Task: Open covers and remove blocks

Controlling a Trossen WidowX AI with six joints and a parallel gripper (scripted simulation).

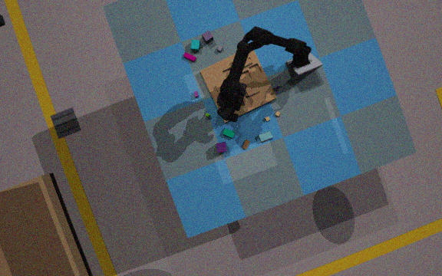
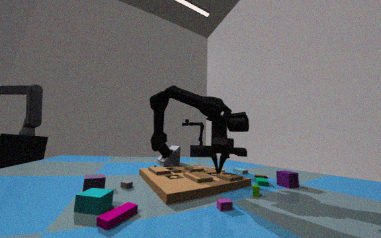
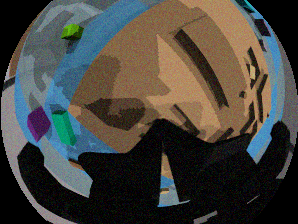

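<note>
The lime block lies 15 cm ahead of my gripper tip and 1 cm below it. From my gripper tip the other things lie so: green block: 8 cm ahead, 13 cm to the left, 1 cm below; magenta block: 16 cm ahead, 12 cm to the right, 1 cm below; wooden bar: 2 cm ahead, 21 cm to the left, 2 cm below.
</note>
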